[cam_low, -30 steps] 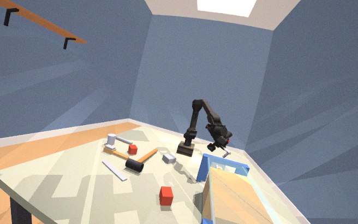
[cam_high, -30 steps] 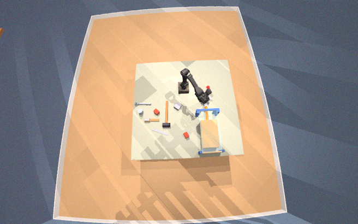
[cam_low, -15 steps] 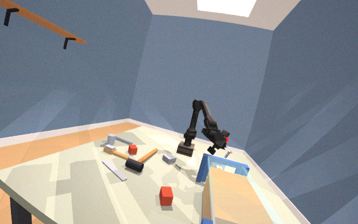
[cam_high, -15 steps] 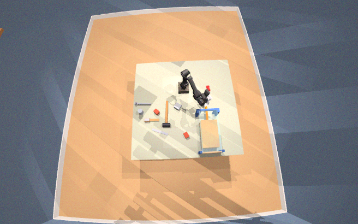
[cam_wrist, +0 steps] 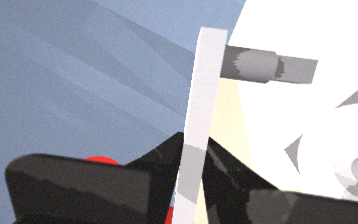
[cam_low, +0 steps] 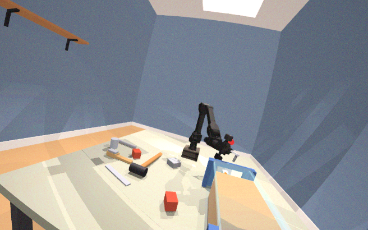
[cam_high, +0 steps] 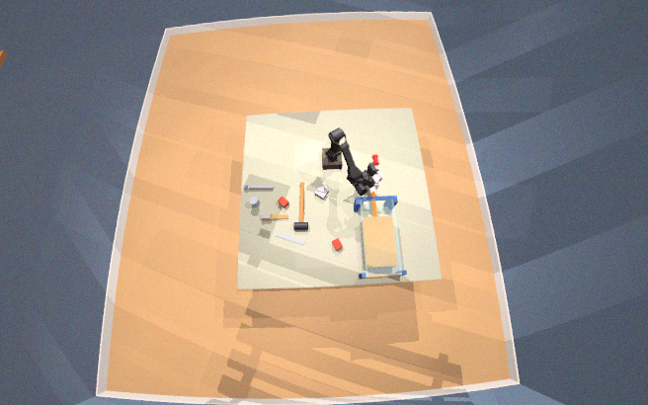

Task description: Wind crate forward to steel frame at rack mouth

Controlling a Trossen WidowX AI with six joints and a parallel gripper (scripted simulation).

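Now: the red knob 40 mm behind my gripper tip, 40 mm above it and 30 mm to the right of it. Also, from my gripper tip: blue steel frame (180 mm ahead, 80 mm below, 20 mm to the right); white hand winch (150 mm below, 40 mm to the right); crank arm (10 mm to the right, 10 mm behind, 10 mm above).
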